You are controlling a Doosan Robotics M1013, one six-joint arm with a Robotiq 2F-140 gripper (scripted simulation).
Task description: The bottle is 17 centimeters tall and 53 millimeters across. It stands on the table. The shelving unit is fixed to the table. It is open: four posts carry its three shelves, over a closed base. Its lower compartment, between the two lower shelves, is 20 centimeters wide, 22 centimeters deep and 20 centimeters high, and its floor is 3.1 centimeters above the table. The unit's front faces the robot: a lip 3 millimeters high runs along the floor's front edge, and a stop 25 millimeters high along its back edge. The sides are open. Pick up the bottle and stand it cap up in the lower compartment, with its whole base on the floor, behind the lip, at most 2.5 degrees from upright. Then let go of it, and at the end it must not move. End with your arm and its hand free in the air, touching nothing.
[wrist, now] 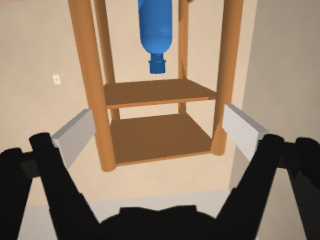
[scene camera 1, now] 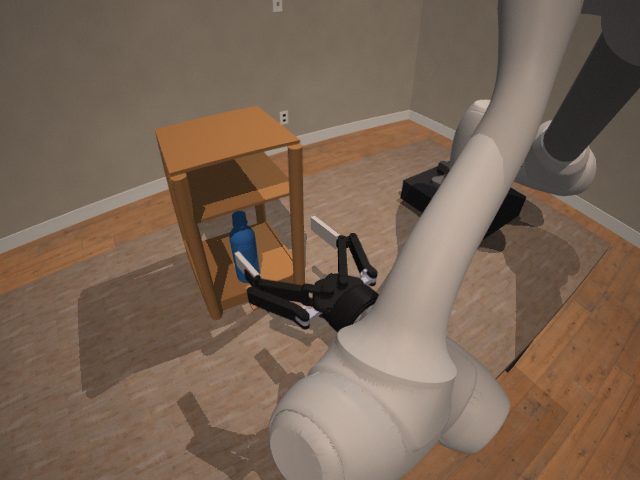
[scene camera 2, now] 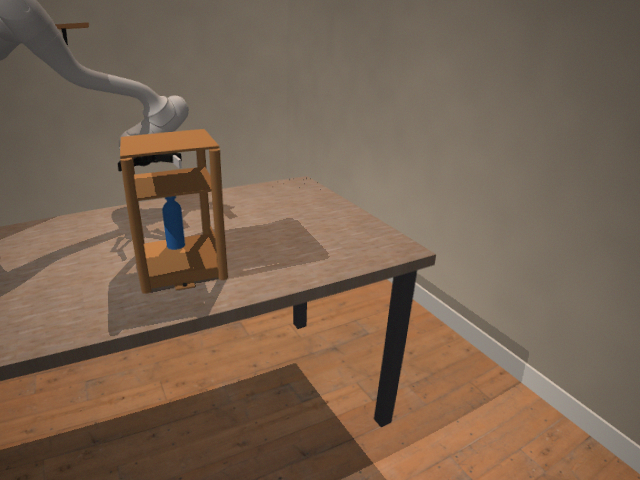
Labels:
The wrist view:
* my gripper: 158, 118
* orange shelving unit: 129, 141
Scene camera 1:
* my gripper: 276, 239
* blue bottle: 242, 237
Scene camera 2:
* blue bottle: 172, 214
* orange shelving unit: 204, 256

